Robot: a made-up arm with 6 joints. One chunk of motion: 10 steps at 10 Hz.
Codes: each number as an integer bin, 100 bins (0 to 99) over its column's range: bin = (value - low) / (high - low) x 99, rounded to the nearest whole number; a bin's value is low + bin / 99 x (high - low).
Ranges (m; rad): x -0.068..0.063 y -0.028..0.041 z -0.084..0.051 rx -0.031..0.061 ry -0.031..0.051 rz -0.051..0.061
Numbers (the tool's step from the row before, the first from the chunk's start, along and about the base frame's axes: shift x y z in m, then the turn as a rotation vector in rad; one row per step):
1: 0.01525 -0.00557 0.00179 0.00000 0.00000 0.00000
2: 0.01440 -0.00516 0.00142 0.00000 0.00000 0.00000
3: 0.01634 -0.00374 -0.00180 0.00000 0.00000 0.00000
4: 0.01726 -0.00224 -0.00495 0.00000 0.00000 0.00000
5: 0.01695 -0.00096 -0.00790 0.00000 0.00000 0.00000
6: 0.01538 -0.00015 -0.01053 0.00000 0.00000 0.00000
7: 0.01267 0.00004 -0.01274 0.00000 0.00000 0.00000
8: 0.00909 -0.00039 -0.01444 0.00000 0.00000 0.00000
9: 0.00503 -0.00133 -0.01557 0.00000 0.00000 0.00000
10: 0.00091 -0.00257 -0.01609 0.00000 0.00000 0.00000
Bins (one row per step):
1: 63 32 63 33 37 45
2: 62 33 63 33 37 45
3: 64 35 60 33 37 45
4: 64 37 58 33 37 45
5: 64 39 56 33 37 45
6: 63 40 54 33 37 45
7: 61 40 52 33 37 45
8: 58 40 51 33 37 45
9: 55 38 50 33 37 45
10: 52 36 50 33 37 45

